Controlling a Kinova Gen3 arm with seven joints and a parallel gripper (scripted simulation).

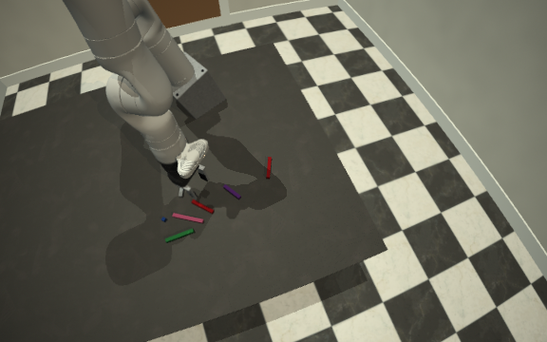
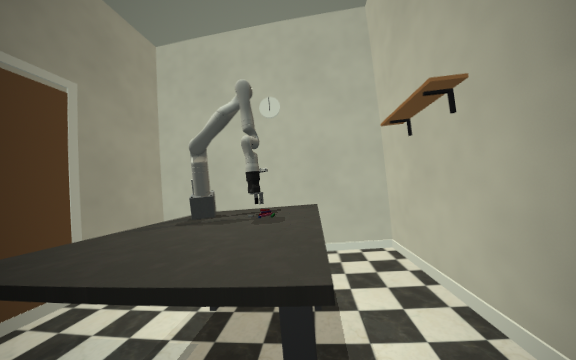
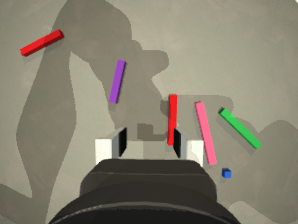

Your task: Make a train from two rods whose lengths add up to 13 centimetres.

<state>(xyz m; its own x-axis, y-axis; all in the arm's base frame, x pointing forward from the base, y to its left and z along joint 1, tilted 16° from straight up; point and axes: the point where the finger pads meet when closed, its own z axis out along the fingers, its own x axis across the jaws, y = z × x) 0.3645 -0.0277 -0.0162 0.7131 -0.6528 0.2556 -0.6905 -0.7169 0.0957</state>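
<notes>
The purple rod is 80 mm to the left of my hand, 70 mm below it and 10 mm ahead of it. From my hand the other things lie so: short grey rod: 70 mm below, 60 mm to the right, 30 mm behind; then pink rod: 70 mm below, 60 mm to the right, 50 mm ahead; then small blue rod: 130 mm to the right, 70 mm below, 40 mm ahead.
</notes>
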